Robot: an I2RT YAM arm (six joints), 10 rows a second.
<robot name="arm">
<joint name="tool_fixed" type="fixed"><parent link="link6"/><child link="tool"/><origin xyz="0 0 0" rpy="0 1.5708 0"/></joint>
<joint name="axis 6" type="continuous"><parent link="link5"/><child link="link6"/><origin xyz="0.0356 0 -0.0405"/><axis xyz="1 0 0"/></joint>
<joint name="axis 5" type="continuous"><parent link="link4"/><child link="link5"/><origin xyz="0.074 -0.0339 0.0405"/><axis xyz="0 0 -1"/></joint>
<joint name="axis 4" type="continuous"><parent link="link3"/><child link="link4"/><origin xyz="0.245 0.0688 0.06"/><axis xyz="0 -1 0"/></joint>
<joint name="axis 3" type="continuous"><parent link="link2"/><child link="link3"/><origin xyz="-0.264 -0.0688 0"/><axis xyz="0 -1 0"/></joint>
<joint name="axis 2" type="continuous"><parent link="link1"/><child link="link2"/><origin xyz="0.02 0.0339 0.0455"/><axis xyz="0 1 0"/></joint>
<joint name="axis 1" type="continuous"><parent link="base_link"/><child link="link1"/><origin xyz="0 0 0.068"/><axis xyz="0 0 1"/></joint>
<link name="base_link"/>
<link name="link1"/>
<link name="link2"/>
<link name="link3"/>
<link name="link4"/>
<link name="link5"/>
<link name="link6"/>
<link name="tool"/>
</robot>
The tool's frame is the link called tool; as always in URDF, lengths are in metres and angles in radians. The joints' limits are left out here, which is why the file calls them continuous.
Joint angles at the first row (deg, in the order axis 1, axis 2, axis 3, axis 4, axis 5, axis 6):
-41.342 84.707 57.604 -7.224 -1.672 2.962
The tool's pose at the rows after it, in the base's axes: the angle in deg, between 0 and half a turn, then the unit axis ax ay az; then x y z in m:
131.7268, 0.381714, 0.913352, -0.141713, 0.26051, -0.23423, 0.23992
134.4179, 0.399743, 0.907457, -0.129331, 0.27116, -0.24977, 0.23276
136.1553, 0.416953, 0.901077, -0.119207, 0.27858, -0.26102, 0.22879
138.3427, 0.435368, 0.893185, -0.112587, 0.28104, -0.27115, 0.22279
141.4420, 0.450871, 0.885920, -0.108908, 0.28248, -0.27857, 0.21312
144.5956, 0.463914, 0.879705, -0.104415, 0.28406, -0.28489, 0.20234
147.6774, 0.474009, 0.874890, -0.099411, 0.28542, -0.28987, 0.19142
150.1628, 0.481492, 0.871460, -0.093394, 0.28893, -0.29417, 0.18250
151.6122, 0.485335, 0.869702, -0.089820, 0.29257, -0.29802, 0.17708
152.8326, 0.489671, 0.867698, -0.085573, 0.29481, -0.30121, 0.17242
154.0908, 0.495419, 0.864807, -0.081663, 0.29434, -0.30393, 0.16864
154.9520, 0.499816, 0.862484, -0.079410, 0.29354, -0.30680, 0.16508
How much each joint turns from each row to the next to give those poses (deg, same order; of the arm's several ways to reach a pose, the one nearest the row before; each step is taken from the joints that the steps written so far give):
-0.765 5.858 3.497 -2.534 0.219 0.983
-0.678 4.895 4.502 -2.579 0.043 1.443
-0.480 3.387 3.563 -2.166 0.022 1.595
-0.810 2.667 2.493 -2.120 0.284 1.355
-0.546 2.557 1.812 -2.316 0.874 1.071
-0.415 2.580 1.664 -2.231 0.766 0.984
-0.307 2.427 1.463 -2.140 0.611 0.808
-0.043 2.426 1.858 -2.011 0.350 0.832
0.000 1.878 1.725 -1.354 0.175 0.458
-0.088 1.487 1.335 -1.161 0.000 0.481
-0.306 0.984 0.831 -1.180 -0.022 0.459
-0.349 0.831 0.568 -0.634 -0.022 0.241

